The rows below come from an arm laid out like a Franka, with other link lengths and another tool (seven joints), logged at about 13 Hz.
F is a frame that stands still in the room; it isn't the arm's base.
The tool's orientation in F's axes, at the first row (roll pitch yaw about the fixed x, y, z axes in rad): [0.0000 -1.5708 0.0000]
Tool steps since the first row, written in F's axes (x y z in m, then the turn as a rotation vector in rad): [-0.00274 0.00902 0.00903 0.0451 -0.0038 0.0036]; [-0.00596 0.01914 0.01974 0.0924 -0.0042 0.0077]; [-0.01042 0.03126 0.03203 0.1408 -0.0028 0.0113]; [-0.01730 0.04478 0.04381 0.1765 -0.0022 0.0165]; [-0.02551 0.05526 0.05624 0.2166 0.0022 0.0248]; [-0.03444 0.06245 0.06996 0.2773 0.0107 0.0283]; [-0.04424 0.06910 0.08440 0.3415 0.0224 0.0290]
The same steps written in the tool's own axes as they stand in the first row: [0.00903 0.00902 0.00274 0.0036 -0.0038 -0.0451]; [0.01974 0.01914 0.00596 0.0077 -0.0042 -0.0924]; [0.03203 0.03126 0.01042 0.0113 -0.0028 -0.1408]; [0.04381 0.04478 0.01730 0.0165 -0.0022 -0.1765]; [0.05624 0.05526 0.02551 0.0248 0.0022 -0.2166]; [0.06996 0.06245 0.03444 0.0283 0.0107 -0.2773]; [0.08440 0.06910 0.04424 0.0290 0.0224 -0.3415]
